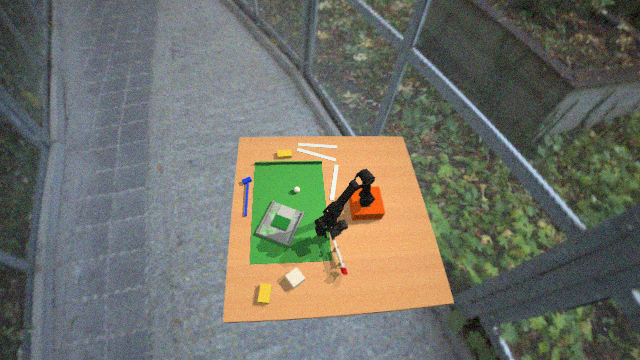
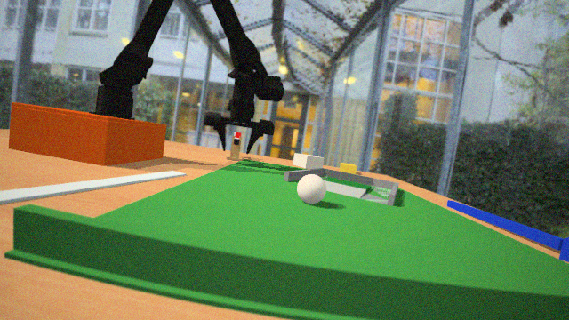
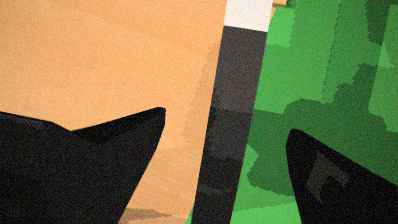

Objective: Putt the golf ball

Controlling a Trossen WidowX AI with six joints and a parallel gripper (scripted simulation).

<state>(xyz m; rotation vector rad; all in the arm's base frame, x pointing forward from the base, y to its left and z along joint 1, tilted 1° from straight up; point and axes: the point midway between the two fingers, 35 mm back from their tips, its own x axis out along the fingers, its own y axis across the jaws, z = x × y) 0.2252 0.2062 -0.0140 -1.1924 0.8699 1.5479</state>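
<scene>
My gripper tip is now 110 mm to the right of the red putter, 40 mm past it and 30 mm below it. Also, from my gripper tip: white golf ball 340 mm to the right, 210 mm ahead, 10 mm below; then wooden stand 120 mm to the left, 40 mm behind; then white block 250 mm to the left, 210 mm ahead, 10 mm below.
</scene>
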